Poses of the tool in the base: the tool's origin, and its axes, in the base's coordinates. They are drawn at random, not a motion.
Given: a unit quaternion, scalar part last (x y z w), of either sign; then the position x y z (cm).
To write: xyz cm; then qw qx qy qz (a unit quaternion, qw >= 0). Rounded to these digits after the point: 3 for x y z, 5 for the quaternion.
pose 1, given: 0.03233 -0.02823 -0.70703 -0.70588 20.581 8.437 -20.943
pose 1, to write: 20.581 8.437 -20.943 0.70588 -0.03233 0.02823 0.70703
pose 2, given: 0.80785 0.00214 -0.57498 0.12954 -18.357 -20.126 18.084
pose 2, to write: -18.357 -20.126 18.084 0.12954 0.80785 0.00214 -0.57498
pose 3, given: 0.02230 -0.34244 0.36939 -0.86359 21.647 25.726 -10.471
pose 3, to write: 21.647 25.726 -10.471 0.86359 -0.02230 0.34244 -0.36939
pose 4, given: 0.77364 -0.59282 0.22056 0.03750 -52.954 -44.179 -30.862
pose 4, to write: -52.954 -44.179 -30.862 0.03750 0.77364 -0.59282 0.22056
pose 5, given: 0.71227 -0.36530 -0.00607 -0.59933 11.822 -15.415 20.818
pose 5, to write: 11.822 -15.415 20.818 0.59933 -0.71227 0.36530 0.00607
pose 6, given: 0.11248 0.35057 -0.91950 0.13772 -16.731 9.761 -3.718
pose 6, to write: -16.731 9.761 -3.718 0.13772 0.11248 0.35057 -0.91950
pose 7, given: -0.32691 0.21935 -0.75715 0.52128 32.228 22.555 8.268
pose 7, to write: 32.228 22.555 8.268 0.52128 -0.32691 0.21935 -0.75715
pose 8, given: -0.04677 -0.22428 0.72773 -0.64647 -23.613 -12.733 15.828
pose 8, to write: -23.613 -12.733 15.828 0.64647 0.04677 0.22428 -0.72773
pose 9, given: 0.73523 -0.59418 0.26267 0.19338 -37.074 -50.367 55.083
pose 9, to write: -37.074 -50.367 55.083 0.19338 0.73523 -0.59418 0.26267
